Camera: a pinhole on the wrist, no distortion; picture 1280 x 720 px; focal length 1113.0 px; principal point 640.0 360.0 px. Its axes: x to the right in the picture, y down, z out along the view. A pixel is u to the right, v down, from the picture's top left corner.
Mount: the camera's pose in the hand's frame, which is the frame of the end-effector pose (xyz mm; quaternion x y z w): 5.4 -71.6 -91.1 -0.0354 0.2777 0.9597 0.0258
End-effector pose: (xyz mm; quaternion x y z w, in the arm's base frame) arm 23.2 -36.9 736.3 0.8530 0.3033 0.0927 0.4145
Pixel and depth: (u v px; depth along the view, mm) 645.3 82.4 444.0
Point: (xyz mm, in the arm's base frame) 219.1 -313.1 792.2
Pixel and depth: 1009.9 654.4 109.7
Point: -18.2 -51.8 703.3
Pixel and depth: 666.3 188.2 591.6
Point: 284.8 -442.4 756.6
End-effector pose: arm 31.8 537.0 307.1 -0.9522 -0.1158 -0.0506 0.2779
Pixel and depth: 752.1 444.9 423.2
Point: 12.8 570.8 -4.3
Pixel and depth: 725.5 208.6 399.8
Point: 44.2 490.1 22.0
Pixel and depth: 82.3 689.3 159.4
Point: 97.9 615.0 270.7
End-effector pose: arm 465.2 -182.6 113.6 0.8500 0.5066 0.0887 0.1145
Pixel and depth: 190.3 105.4 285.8
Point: 661.9 -160.3 35.8
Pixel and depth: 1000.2 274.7 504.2
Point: 657.8 -482.5 -113.2
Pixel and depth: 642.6 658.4 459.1
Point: 606.9 -278.1 -213.7
